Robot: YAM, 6 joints.
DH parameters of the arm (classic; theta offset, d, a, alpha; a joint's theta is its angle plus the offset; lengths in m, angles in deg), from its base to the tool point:
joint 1: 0 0.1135 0.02 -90
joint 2: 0 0 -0.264 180
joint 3: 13.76 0 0.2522 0
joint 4: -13.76 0 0.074 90
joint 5: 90 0 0 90
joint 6: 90 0.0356 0 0
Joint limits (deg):
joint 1: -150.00..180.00
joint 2: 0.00..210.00
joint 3: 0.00..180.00
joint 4: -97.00..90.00
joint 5: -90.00..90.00
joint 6: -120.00..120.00
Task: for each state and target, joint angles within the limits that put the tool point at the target. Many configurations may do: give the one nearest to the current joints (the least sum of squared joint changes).
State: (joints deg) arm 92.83 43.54 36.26 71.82 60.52 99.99
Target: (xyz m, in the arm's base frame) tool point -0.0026 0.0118 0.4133
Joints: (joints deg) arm 111.96 21.18 29.54 79.32 3.22 99.99
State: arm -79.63 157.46 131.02 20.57 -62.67 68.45
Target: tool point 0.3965 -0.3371 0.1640
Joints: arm -44.10 135.89 99.27 12.08 -71.89 68.45
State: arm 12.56 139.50 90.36 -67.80 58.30 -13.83
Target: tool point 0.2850 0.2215 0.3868
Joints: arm 42.72 102.96 111.42 -67.84 59.30 -13.83
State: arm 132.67 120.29 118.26 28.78 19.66 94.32
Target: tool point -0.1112 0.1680 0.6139
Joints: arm 127.73 73.53 99.14 29.50 24.68 94.32
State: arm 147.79 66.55 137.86 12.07 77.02 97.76
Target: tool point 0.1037 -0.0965 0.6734
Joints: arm 122.88 59.05 139.33 12.37 77.01 97.76
